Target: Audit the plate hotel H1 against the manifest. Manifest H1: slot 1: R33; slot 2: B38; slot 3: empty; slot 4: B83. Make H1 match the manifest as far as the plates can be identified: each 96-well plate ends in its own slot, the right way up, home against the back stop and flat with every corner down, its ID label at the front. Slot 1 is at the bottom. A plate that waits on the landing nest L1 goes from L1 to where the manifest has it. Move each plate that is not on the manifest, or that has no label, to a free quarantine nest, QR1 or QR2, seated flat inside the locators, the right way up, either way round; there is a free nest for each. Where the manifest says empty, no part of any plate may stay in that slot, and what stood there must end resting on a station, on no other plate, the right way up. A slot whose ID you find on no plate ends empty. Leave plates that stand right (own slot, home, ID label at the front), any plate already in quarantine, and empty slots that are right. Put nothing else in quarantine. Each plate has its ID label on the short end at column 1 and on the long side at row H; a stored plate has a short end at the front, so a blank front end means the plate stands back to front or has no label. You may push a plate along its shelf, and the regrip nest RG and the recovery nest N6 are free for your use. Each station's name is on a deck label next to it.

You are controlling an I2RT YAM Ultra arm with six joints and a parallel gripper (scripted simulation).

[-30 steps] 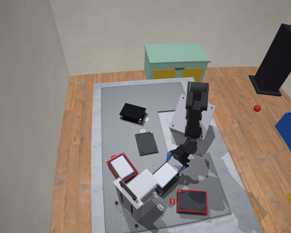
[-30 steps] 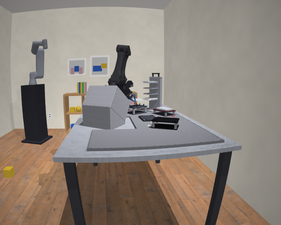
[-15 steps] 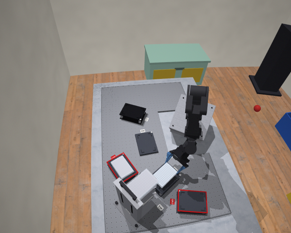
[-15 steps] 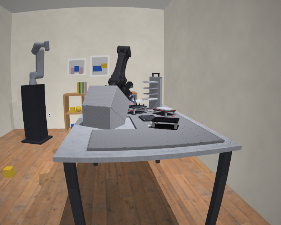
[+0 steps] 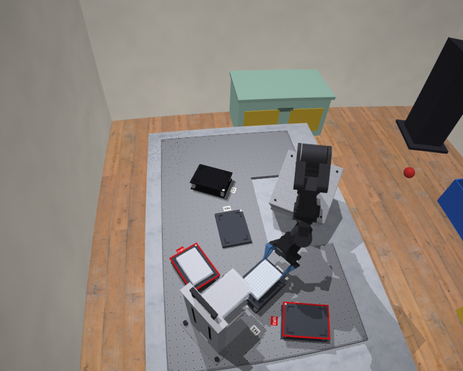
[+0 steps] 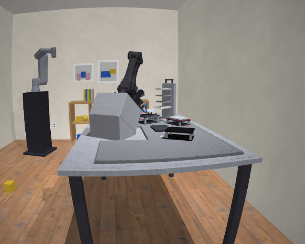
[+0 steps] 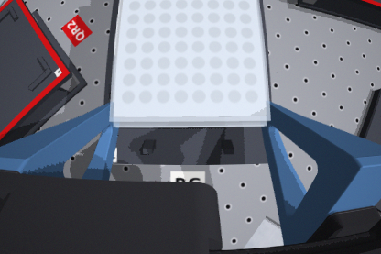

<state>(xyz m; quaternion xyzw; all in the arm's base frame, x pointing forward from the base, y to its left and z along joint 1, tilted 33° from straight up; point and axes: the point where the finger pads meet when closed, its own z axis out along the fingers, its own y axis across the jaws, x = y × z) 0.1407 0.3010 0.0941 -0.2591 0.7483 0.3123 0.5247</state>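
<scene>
Right now the regrip nest RG is 4 cm ahead of my hand, 4 cm to the left of it and 4 cm below it. The rest, counted from my hand: H1 deck label: 5 cm ahead, 20 cm to the left, 9 cm below; then RG label: 4 cm behind, 4 cm to the right, 9 cm below; then quarantine nest QR2: 12 cm behind, 16 cm to the left, 6 cm below.
</scene>
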